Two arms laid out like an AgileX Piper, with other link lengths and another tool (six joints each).
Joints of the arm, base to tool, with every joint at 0 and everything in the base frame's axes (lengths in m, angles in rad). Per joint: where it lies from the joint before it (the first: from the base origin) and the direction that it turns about. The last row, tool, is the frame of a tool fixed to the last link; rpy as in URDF.
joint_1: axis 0 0 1 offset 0.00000 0.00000 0.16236
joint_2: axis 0 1 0 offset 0.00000 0.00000 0.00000
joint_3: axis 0 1 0 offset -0.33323 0.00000 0.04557
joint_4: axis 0.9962 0 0.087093 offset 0.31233 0.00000 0.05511
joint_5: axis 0 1 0 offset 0.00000 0.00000 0.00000
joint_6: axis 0.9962 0 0.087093 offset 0.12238 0.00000 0.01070
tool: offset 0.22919 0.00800 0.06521 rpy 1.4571 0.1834 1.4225
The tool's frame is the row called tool.
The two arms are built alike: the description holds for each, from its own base.
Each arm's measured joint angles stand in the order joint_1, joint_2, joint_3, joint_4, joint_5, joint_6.
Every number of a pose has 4 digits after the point.
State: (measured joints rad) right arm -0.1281 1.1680 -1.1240 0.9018 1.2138 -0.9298; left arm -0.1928 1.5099 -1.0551 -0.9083 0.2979 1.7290
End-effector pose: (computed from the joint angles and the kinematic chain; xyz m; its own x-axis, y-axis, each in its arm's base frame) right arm 0.4098 0.2315 0.3636 -0.7125 0.7010 0.0306 0.4208 0.3919 0.8182; left arm 0.6056 -0.2304 0.2613 0.7077 0.6167 0.3448 0.1843 -0.6322 0.7525
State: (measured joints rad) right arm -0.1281 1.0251 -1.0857 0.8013 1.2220 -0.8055; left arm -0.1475 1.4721 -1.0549 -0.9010 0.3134 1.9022
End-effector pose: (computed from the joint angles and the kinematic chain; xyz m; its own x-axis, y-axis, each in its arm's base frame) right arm 0.3786 0.2145 0.3684 -0.6573 0.7535 -0.0101 0.4469 0.4006 0.7999; left arm 0.6031 -0.2105 0.2779 0.7007 0.5221 0.4862 0.0800 -0.7347 0.6736
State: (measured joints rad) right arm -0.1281 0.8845 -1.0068 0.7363 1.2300 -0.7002; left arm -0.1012 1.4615 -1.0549 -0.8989 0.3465 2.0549
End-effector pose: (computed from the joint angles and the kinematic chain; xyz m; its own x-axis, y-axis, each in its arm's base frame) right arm 0.3452 0.2029 0.3588 -0.6033 0.7974 -0.0126 0.4861 0.3803 0.7868; left arm 0.5998 -0.1937 0.2748 0.7033 0.4224 0.5719 0.0106 -0.8105 0.5856
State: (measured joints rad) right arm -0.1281 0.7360 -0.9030 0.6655 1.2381 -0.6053; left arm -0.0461 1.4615 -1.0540 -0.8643 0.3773 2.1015
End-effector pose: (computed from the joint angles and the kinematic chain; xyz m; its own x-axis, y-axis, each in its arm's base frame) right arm 0.3112 0.1888 0.3336 -0.5459 0.8376 -0.0171 0.5295 0.3608 0.7677; left arm 0.6002 -0.1669 0.2636 0.7059 0.3837 0.5954 0.0106 -0.8462 0.5327
